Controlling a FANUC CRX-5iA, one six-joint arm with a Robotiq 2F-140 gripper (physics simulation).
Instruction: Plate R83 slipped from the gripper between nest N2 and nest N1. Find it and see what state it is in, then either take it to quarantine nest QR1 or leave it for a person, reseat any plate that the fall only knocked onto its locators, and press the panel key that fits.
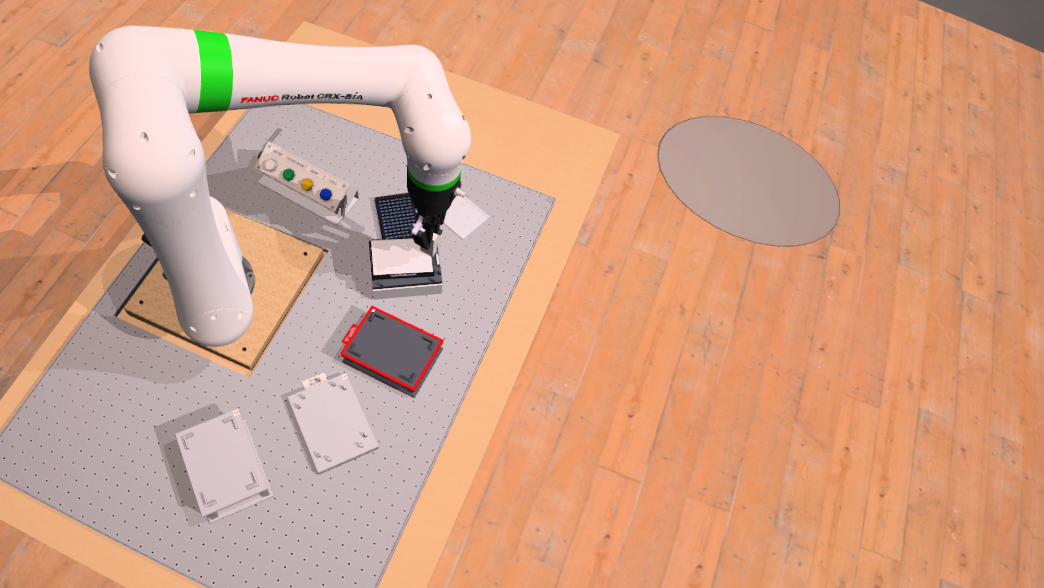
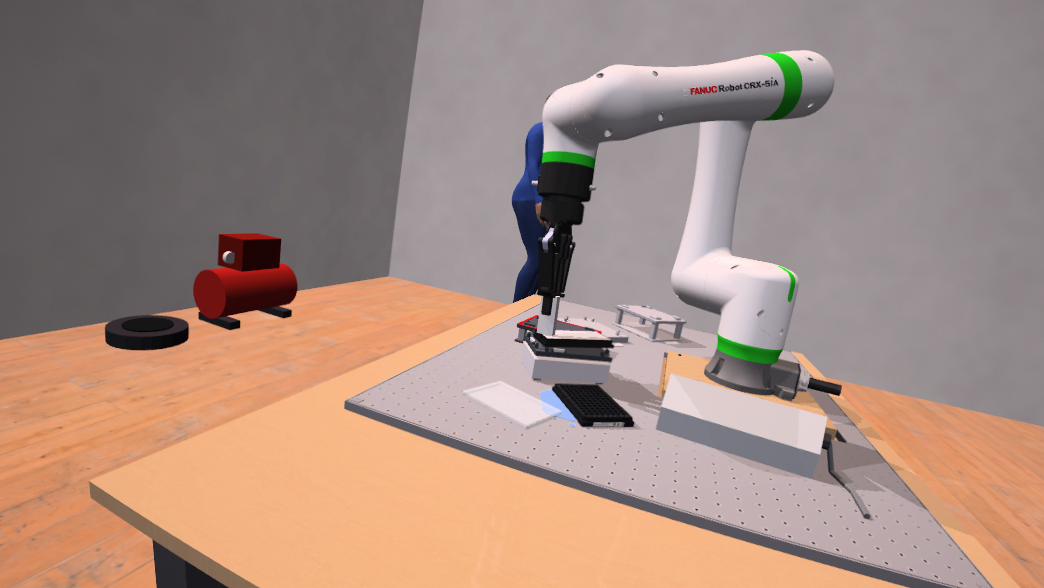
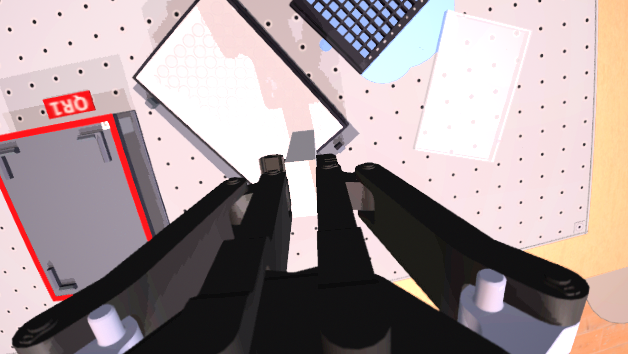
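Pixels of known places: gripper, fingertip midpoint: (image 1: pixel 428 250) (image 2: pixel 545 333) (image 3: pixel 305 151); arm's base, link origin: (image 2: pixel 739 381).
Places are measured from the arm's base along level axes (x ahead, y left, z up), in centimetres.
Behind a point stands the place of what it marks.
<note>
A black well plate (image 1: pixel 396 216) @(z -0.1, x 20.1, y 34.8 cm) (image 2: pixel 593 405) @(z -0.2, x 19.5, y 36.7 cm) (image 3: pixel 360 25) @(z -0.1, x 23.9, y 33.4 cm) lies on the board with a blue spill (image 2: pixel 556 406) (image 3: pixel 425 45) around it. A clear lid (image 1: pixel 466 217) @(z -0.7, x 32.7, y 44.0 cm) (image 2: pixel 511 405) @(z -0.7, x 29.0, y 45.6 cm) (image 3: pixel 472 85) @(z -0.7, x 29.2, y 44.1 cm) lies off beside it. A white-topped, black-edged plate (image 1: pixel 400 257) @(z 6.2, x 29.5, y 23.6 cm) (image 2: pixel 577 337) @(z 6.5, x 28.0, y 25.9 cm) (image 3: pixel 200 75) @(z 6.4, x 27.7, y 21.5 cm) sits on a white-sided nest (image 1: pixel 406 290) @(z 1.5, x 33.3, y 20.1 cm) (image 2: pixel 569 368) @(z 1.3, x 27.5, y 28.2 cm); I cannot tell if it is level. My gripper (image 1: pixel 425 241) @(z 6.2, x 33.2, y 28.1 cm) (image 2: pixel 547 310) (image 3: pixel 305 151) @(z 6.2, x 33.2, y 28.1 cm) is shut, pointing down at that plate's edge. A pale upright strip shows at the fingertips. Red-rimmed nest QR1 (image 1: pixel 392 348) @(z 2.5, x 39.0, y 7.5 cm) (image 3: pixel 70 200) @(z 2.5, x 37.1, y 7.4 cm) holds no plate.
Two pale nests (image 1: pixel 222 463) @(z 4.3, x 27.7, y -28.6 cm) (image 1: pixel 332 423) @(z 0.1, x 38.0, y -10.7 cm) stand beyond QR1, without plates. The key panel (image 1: pixel 315 175) @(z 6.1, x 2.1, y 30.1 cm) (image 2: pixel 737 430) @(z 2.2, x -1.2, y 34.2 cm) has white, green, yellow and blue keys. A person in blue (image 2: pixel 529 211) stands behind the arm, partly hidden. A red compressor (image 2: pixel 248 288) stands on the floor.
</note>
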